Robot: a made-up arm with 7 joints.
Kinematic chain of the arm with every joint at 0, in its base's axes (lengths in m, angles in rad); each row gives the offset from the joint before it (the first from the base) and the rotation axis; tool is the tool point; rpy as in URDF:
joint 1: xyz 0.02 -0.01 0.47 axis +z
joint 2: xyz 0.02 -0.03 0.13 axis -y
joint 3: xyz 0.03 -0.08 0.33 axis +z
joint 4: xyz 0 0.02 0.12 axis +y
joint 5: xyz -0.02 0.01 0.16 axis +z
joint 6: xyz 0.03 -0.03 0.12 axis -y
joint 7: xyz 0 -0.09 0.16 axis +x
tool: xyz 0.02 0.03 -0.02 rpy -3.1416 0 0
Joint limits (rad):
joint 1: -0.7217..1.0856
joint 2: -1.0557..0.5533
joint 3: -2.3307..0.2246
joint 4: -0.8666..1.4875
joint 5: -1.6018..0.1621
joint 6: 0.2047..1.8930
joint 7: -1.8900..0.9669
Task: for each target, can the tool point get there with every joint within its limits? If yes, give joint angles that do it. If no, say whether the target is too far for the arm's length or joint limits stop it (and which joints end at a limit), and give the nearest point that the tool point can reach.
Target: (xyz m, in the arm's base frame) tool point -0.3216 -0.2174 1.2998
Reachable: yes | joints 0.6662 0.3760 -1.0958 -0.3221 -0.6674 0.3479 -1.0641
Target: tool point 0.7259 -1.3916 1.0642
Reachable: no: too far | nearest point 0.4538 -0.7878 0.9048 | short by 0.681 m
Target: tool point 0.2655 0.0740 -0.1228
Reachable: no: joint limits stop it (at a limit: joint 2, joint 3, joint 4, joint 5, joint 6, joint 7) | nearest point 0.6454 0.2040 0.4224 | short by 0.677 m
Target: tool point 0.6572 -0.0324 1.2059
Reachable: yes | joints -0.0129 -0.7364 -0.6793 0.1880 -1.3275 0.8747 0.5895
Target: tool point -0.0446 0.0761 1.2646
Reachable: yes | joints 0.5499 -0.3348 -0.5901 -0.6617 -1.0141 1.1672 -1.3344
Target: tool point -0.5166 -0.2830 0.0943
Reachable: no: joint limits stop it (at a limit: joint 2, joint 3, joint 4, joint 5, joint 6, joint 7) | nearest point -0.5258 -0.2877 0.8119 | short by 0.718 m
